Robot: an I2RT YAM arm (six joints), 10 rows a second.
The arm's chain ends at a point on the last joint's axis. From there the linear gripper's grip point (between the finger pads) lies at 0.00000 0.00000 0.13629 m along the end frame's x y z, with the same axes.
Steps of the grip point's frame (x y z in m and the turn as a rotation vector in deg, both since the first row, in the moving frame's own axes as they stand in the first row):
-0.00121, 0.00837, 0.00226, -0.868, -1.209, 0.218
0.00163, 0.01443, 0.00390, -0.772, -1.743, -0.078
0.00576, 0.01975, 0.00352, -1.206, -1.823, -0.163
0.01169, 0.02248, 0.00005, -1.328, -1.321, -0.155
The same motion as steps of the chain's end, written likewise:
0.00167, 0.00631, 0.00231, -0.868, -1.209, 0.218
0.00577, 0.01259, 0.00398, -0.772, -1.743, -0.078
0.01009, 0.01688, 0.00362, -1.206, -1.823, -0.163
0.01483, 0.01932, 0.00012, -1.328, -1.321, -0.155

